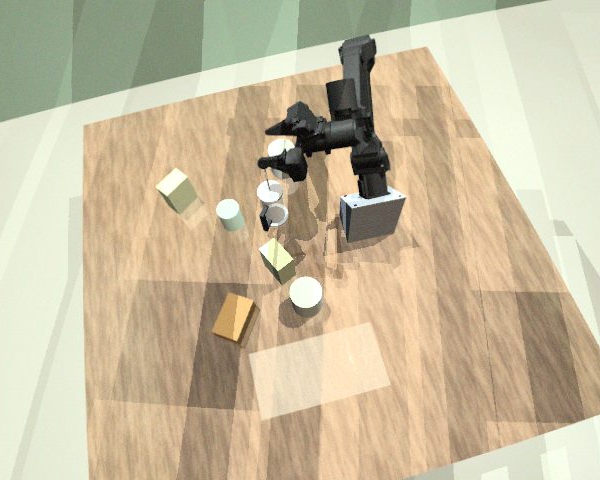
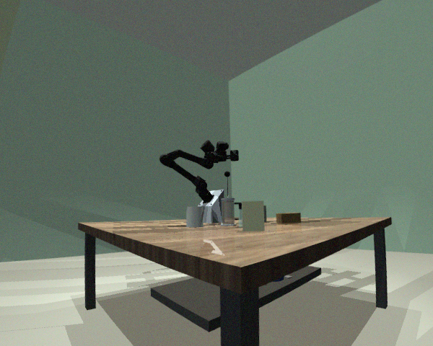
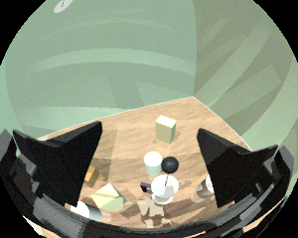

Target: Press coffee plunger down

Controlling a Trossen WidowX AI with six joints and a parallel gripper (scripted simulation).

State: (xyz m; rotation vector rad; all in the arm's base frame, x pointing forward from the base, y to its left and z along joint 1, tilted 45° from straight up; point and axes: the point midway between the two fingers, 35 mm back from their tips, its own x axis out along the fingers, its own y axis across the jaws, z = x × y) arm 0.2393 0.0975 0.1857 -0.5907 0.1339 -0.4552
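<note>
My gripper tip is now 1 cm short of the coffee press, 2 cm to the left of it and 22 cm above it. Also, from my gripper tip: pale green cylinder: 13 cm ahead, 5 cm to the right, 31 cm below; then orange box: 19 cm ahead, 25 cm to the left, 33 cm below.
</note>
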